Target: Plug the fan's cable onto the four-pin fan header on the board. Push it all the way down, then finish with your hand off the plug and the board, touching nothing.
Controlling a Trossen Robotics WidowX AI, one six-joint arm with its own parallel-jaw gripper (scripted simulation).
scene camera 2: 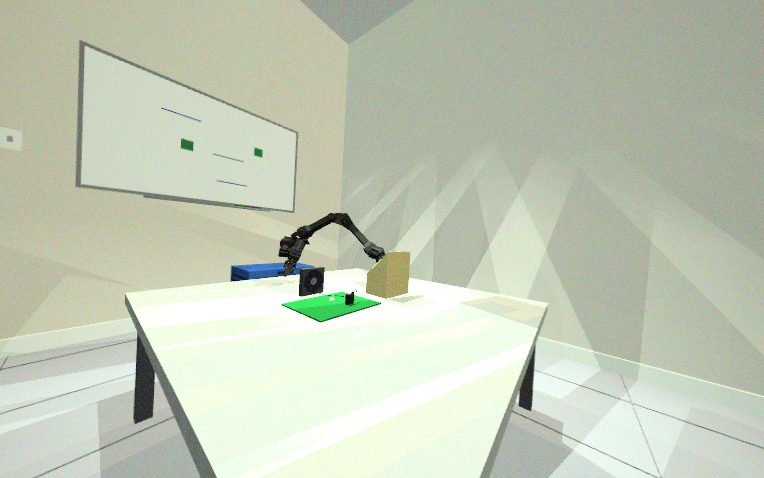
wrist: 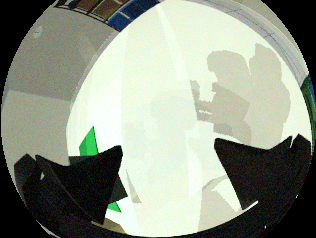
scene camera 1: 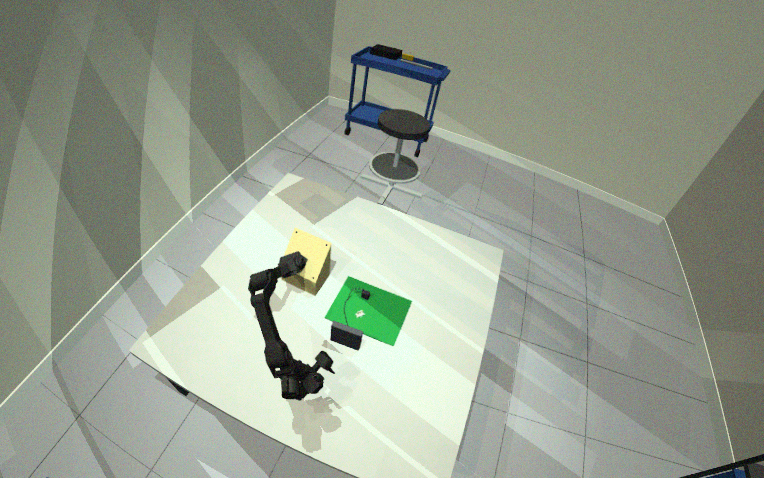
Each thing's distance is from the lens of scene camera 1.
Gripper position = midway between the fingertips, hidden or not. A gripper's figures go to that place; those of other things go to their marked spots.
my gripper (scene camera 1: pixel 326 382): 1.32 m
green board (scene camera 1: pixel 385 313): 1.54 m
